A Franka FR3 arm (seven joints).
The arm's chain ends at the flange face. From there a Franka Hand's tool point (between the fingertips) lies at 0.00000 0.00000 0.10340 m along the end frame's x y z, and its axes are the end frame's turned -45 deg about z.
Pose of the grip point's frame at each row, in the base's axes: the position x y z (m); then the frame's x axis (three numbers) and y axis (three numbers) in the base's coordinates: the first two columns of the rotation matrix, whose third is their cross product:
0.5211 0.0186 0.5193 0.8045 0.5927 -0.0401 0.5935 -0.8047 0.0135
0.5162 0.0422 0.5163 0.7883 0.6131 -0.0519 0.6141 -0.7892 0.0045
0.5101 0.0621 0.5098 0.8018 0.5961 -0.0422 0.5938 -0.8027 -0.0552
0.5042 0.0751 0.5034 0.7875 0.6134 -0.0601 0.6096 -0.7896 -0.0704
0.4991 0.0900 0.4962 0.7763 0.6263 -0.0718 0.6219 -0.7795 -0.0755
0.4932 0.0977 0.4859 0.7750 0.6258 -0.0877 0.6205 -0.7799 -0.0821
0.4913 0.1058 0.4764 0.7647 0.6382 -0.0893 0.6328 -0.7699 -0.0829
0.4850 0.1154 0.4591 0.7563 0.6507 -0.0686 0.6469 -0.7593 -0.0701
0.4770 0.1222 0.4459 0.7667 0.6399 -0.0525 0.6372 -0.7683 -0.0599
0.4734 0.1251 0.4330 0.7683 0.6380 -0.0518 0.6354 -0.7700 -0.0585
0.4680 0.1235 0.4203 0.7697 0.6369 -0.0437 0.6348 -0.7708 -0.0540
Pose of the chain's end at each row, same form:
0.5236 0.0222 0.6226 0.9885 -0.1499 -0.0188 -0.1492 -0.9881 0.0379
0.5201 0.0459 0.6196 0.9916 -0.1245 -0.0335 -0.1232 -0.9916 0.0399
0.5170 0.0601 0.6129 0.9868 -0.1461 -0.0689 -0.1471 -0.9891 -0.0092
0.5136 0.0732 0.6064 0.9879 -0.1246 -0.0923 -0.1258 -0.9921 -0.0073
0.5098 0.0886 0.5990 0.9887 -0.1083 -0.1042 -0.1092 -0.9941 -0.0026
0.5056 0.0967 0.5885 0.9868 -0.1090 -0.1201 -0.1092 -0.9940 0.0040
0.5039 0.1051 0.5790 0.9882 -0.0931 -0.1218 -0.0933 -0.9957 0.0045
0.4951 0.1145 0.5620 0.9922 -0.0768 -0.0981 -0.0774 -0.9970 -0.0011
0.4851 0.1209 0.5490 0.9927 -0.0908 -0.0795 -0.0916 -0.9957 -0.0052
0.4814 0.1239 0.5361 0.9926 -0.0933 -0.0780 -0.0940 -0.9956 -0.0047
0.4750 0.1221 0.5235 0.9931 -0.0947 -0.0691 -0.0954 -0.9954 -0.0073

